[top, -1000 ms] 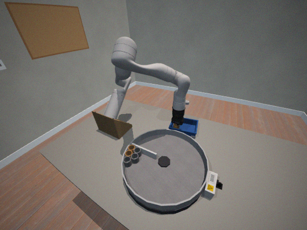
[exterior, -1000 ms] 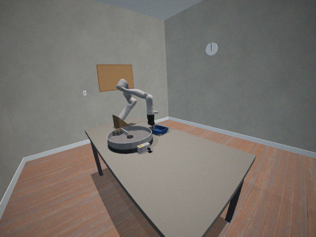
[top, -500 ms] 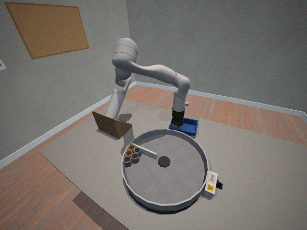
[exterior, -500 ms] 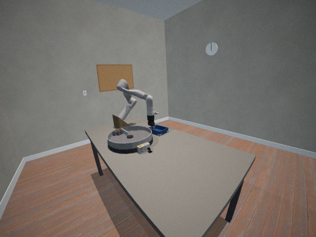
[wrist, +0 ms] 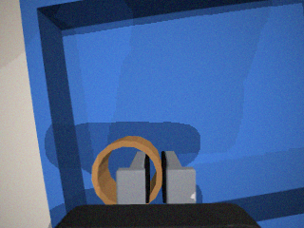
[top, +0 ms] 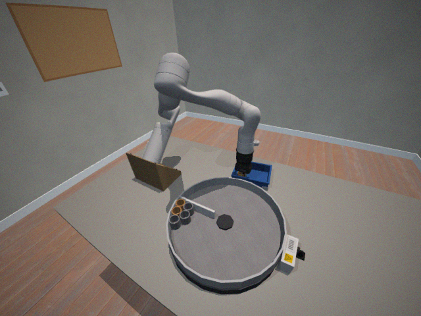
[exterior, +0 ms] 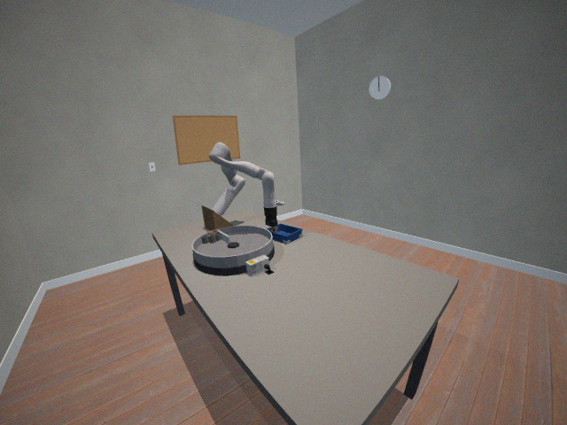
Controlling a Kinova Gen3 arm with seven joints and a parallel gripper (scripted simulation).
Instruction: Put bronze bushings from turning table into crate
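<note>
My hand is 40 mm to the right of the blue crate, 30 mm short of it and 20 mm above it. From my hand the other things lie so: round grey turning table: 300 mm to the right, 60 mm ahead, 10 mm above.
</note>
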